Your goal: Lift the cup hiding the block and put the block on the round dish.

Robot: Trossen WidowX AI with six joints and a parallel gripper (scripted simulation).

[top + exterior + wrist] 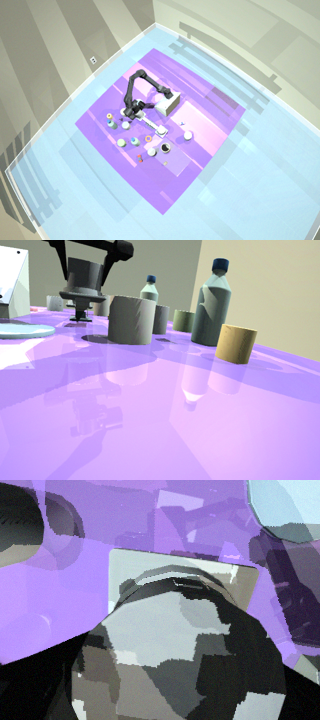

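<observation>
My gripper tip is 13 cm to the left of the pale blue round dish, 9 cm above it and 8 cm past it. Round my gripper tip: small balance (13 cm to the left, 7 cm below, 2 cm behind); then pale block (1 cm below); then tan cylinder (23 cm ahead, 21 cm to the right, 7 cm below).
</observation>
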